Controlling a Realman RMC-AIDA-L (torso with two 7-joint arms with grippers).
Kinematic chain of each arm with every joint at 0, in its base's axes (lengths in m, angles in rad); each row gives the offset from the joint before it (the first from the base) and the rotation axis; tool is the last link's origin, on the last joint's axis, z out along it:
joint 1: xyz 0 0 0.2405 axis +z
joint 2: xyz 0 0 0 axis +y
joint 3: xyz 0 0 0.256 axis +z
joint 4: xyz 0 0 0 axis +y
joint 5: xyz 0 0 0.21 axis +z
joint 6: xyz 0 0 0 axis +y
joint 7: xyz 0 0 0.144 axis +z
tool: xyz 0 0 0
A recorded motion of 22 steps. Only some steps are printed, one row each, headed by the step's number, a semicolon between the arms.
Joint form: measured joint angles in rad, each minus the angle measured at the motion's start. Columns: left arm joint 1, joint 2, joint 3, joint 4, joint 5, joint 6, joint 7; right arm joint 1, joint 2, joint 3, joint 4, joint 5, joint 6, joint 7.
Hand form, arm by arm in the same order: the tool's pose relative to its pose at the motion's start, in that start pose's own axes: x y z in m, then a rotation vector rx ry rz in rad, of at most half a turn. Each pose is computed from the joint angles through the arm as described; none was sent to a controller.
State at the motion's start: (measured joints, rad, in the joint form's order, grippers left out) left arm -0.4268 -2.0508 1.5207 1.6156 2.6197 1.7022 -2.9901; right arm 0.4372 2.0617 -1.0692 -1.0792 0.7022 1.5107 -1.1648
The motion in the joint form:
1: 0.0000 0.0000 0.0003 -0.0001 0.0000 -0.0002 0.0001; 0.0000 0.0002 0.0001 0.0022 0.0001 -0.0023 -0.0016
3: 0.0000 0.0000 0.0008 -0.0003 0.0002 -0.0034 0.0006; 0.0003 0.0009 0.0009 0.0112 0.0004 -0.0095 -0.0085
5: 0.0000 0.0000 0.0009 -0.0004 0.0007 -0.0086 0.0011; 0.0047 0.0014 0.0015 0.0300 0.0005 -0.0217 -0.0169
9: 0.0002 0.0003 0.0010 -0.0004 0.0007 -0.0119 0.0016; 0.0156 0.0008 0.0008 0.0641 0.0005 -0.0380 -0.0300
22: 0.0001 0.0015 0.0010 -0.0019 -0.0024 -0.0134 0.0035; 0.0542 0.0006 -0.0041 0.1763 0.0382 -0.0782 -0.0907
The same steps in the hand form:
1: 0.0000 0.0000 0.0000 0.0000 0.0000 0.0003; 0.0002 -0.0001 0.0004 0.0004 -0.0004 -0.0001
3: 0.0004 0.0000 0.0001 0.0006 0.0027 0.0011; 0.0012 -0.0005 0.0020 0.0005 -0.0014 -0.0009
5: 0.0011 -0.0002 0.0002 0.0019 0.0076 0.0016; 0.0019 -0.0011 0.0049 -0.0010 -0.0016 -0.0009
9: 0.0015 -0.0003 0.0002 0.0027 0.0107 0.0020; 0.0025 -0.0017 0.0099 -0.0080 0.0017 -0.0031
22: 0.0016 -0.0005 0.0003 0.0008 0.0112 0.0035; -0.0007 0.0016 0.0267 -0.0572 -0.0161 -0.0263

